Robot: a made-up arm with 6 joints.
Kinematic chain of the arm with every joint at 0, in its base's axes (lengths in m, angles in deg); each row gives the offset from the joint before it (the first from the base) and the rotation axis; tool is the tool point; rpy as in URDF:
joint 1: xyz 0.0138 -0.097 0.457 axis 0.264 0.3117 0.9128
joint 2: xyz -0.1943 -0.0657 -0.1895 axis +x
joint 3: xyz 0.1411 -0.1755 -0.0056 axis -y
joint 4: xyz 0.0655 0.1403 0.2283 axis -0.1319 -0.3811 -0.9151
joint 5: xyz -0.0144 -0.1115 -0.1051 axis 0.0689 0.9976 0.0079
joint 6: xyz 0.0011 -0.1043 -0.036 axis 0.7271 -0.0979 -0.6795
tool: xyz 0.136 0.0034 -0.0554 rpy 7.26 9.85 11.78
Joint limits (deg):
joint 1: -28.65..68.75
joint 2: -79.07..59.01
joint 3: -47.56..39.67
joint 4: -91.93..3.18
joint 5: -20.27..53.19
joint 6: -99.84..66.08
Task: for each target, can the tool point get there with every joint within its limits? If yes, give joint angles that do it. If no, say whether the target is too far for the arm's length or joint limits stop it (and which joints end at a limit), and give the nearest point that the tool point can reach.
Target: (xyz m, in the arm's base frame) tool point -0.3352 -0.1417 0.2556
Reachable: no: joint limits stop it (at a limit: joint 1, joint 2, joint 3, joint 4) | nearest point -0.2213 -0.0609 0.1929 | short by 0.153 m
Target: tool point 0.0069 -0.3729 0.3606
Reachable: yes | joints -21.27 -61.38 -34.45 -28.74 -1.15 -72.59
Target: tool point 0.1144 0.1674 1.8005
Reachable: no: too far | nearest point 0.0228 -0.0993 0.6299 | short by 1.204 m
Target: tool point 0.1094 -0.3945 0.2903
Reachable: yes | joints -3.29 -66.73 -37.19 -58.76 0.16 48.00
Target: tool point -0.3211 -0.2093 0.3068
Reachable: no: joint limits stop it (at a limit: joint 1, joint 3, joint 4, joint 5, joint 6) | nearest point -0.1731 -0.3018 0.3478 | short by 0.179 m
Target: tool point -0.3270 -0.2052 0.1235
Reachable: no: joint limits stop it (at a limit: joint 1, joint 2, joint 3, joint 4) | nearest point -0.2139 -0.0921 0.1241 | short by 0.160 m
